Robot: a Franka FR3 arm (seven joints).
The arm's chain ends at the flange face. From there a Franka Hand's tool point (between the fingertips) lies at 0.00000 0.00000 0.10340 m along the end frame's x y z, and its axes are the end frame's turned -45 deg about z.
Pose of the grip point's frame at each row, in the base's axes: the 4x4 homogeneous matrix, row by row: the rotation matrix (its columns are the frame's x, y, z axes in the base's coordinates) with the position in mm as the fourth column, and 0 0 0 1 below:
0.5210 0.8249 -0.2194 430.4; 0.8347 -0.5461 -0.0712 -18.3; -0.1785 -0.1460 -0.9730 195.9; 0 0 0 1
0.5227 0.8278 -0.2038 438.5; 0.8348 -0.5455 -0.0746 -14.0; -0.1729 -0.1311 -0.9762 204.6; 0 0 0 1
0.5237 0.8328 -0.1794 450.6; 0.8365 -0.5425 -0.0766 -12.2; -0.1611 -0.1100 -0.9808 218.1; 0 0 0 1
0.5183 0.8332 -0.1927 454.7; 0.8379 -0.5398 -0.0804 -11.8; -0.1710 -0.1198 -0.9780 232.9; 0 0 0 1
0.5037 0.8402 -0.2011 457.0; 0.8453 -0.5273 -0.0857 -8.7; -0.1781 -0.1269 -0.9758 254.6; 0 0 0 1
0.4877 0.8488 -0.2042 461.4; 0.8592 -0.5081 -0.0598 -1.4; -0.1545 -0.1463 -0.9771 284.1; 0 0 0 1
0.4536 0.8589 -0.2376 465.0; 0.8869 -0.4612 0.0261 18.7; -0.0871 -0.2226 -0.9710 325.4; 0 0 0 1
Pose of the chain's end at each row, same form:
0.9517 0.2149 -0.2194 453.1; 0.2041 -0.9764 -0.0712 -10.9; -0.2295 0.0230 -0.9730 296.5; 0 0 0 1
0.9549 0.2157 -0.2038 459.6; 0.2046 -0.9760 -0.0746 -6.3; -0.2150 0.0296 -0.9762 305.5; 0 0 0 1
0.9592 0.2186 -0.1794 469.1; 0.2079 -0.9751 -0.0766 -4.3; -0.1917 0.0361 -0.9808 319.5; 0 0 0 1
0.9557 0.2227 -0.1927 474.6; 0.2108 -0.9742 -0.0804 -3.5; -0.2056 0.0362 -0.9780 334.0; 0 0 0 1
0.9503 0.2379 -0.2011 477.8; 0.2249 -0.9706 -0.0857 0.2; -0.2157 0.0362 -0.9758 355.5; 0 0 0 1
0.9450 0.2553 -0.2042 482.5; 0.2483 -0.9668 -0.0598 4.8; -0.2127 0.0058 -0.9771 385.1; 0 0 0 1
0.9281 0.2866 -0.2376 489.6; 0.3010 -0.9533 0.0261 16.0; -0.2190 -0.0958 -0.9710 425.8; 0 0 0 1

